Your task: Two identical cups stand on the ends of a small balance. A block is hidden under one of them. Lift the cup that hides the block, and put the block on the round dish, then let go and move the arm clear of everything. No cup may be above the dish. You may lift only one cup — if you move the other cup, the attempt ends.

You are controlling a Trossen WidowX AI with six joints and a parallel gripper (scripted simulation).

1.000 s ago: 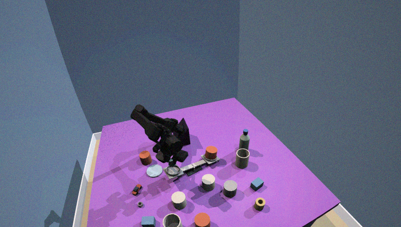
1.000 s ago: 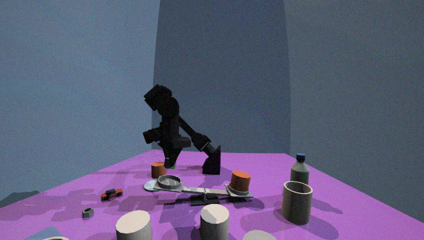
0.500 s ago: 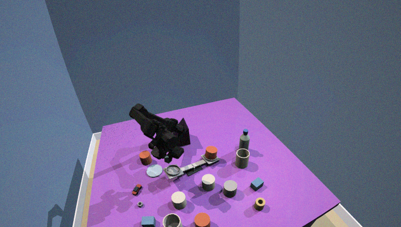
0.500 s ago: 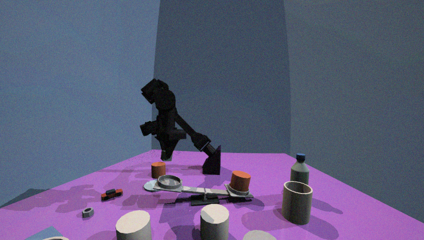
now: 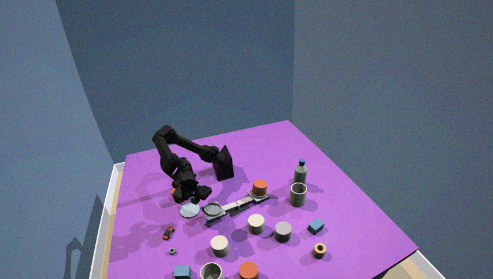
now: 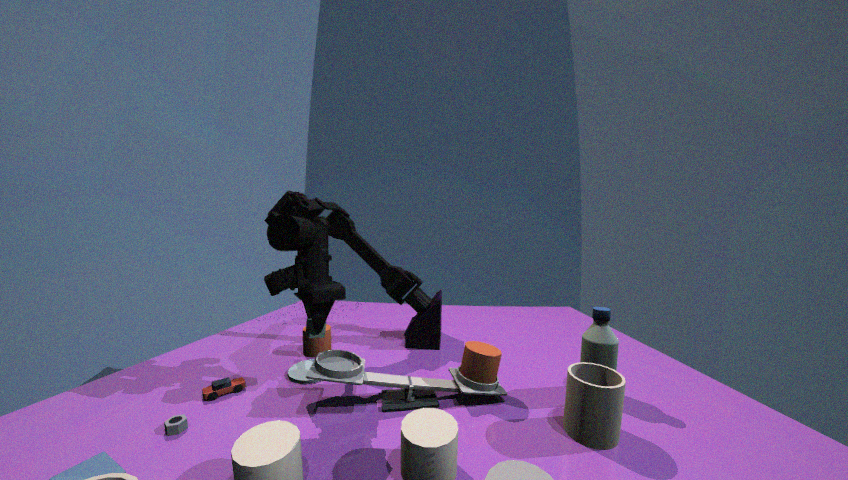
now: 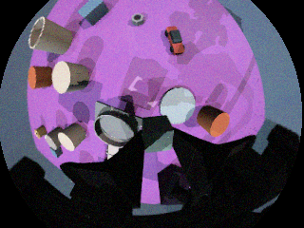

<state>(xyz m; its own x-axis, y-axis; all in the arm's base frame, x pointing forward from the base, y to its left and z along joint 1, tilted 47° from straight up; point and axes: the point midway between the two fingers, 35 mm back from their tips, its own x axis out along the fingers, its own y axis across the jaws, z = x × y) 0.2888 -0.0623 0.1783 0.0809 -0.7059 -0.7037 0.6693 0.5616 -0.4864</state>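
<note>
The pale round dish lies 5 cm behind my gripper tip, 5 cm to the right of it and 12 cm below it. From my gripper tip the other things lie so: nut 17 cm ahead, 14 cm to the right, 11 cm below; teal block 1 cm above; toy car 7 cm ahead, 16 cm to the right, 11 cm below.
</note>
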